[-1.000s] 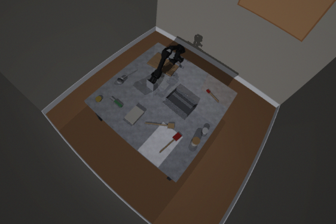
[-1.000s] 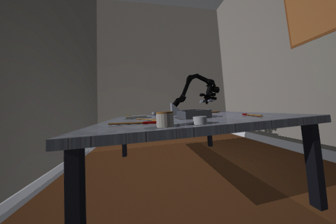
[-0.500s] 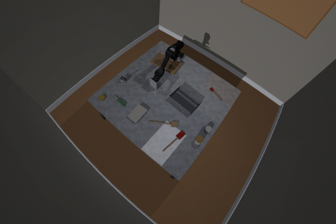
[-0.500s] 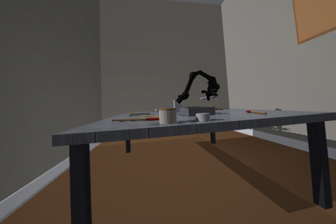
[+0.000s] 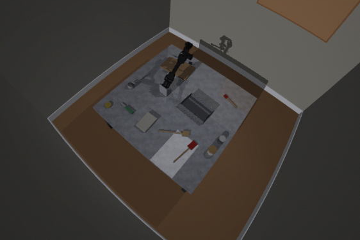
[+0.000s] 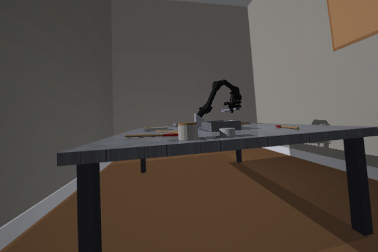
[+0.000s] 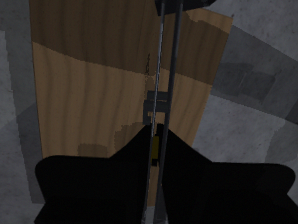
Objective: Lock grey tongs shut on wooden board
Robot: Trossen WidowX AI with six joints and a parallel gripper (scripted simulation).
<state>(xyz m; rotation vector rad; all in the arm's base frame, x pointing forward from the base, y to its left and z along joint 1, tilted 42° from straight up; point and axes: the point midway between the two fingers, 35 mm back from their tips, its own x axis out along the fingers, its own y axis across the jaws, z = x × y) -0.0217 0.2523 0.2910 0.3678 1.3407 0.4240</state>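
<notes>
Right now my gripper tip is 7 cm past the wooden board, 1 cm to the right of it and 11 cm above it. From my gripper tip the other things lie so: green-handled tool 20 cm behind, 77 cm to the right, 11 cm below; then beige block 7 cm ahead, 78 cm to the right, 11 cm below; then roasting tin 40 cm ahead, 37 cm to the right, 9 cm below.
</notes>
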